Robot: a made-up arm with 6 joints.
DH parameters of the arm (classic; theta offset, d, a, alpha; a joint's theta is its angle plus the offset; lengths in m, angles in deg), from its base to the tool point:
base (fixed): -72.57 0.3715 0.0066 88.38
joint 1: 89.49 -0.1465 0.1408 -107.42
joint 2: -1.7 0.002 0.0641 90
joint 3: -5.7 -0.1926 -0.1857 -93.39
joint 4: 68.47 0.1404 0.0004 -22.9
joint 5: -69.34 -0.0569 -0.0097 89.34
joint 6: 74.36 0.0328 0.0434 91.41
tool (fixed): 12.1 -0.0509 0 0
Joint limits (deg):
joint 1: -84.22..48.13
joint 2: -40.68..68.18
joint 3: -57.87..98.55
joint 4: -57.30..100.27
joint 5: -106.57..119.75
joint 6: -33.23..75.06
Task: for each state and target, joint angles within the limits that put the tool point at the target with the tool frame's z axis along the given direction. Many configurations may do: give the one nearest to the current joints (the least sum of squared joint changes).
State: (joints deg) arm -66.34 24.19 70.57 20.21 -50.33 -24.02
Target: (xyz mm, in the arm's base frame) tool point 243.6 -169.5 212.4 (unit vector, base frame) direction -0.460 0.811 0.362
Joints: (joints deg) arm -33.46 41.84 98.55 -14.61 -4.18 18.61
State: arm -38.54 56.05 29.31 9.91 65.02 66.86
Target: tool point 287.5 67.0 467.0 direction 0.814 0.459 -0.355
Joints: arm -84.22 13.43 7.59 -2.80 90.69 27.51
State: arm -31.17 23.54 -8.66 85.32 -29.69 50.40
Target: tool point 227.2 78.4 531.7 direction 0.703 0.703 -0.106
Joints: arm -80.99 68.18 -32.03 71.49 -8.39 30.84
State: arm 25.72 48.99 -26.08 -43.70 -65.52 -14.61
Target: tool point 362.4 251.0 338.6 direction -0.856 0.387 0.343
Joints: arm 15.72 24.70 -34.40 -31.95 -62.92 11.81
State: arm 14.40 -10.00 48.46 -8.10 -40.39 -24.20
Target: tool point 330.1 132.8 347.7 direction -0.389 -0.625 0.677
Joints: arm -32.30 -1.65 20.72 5.93 -43.54 -33.23
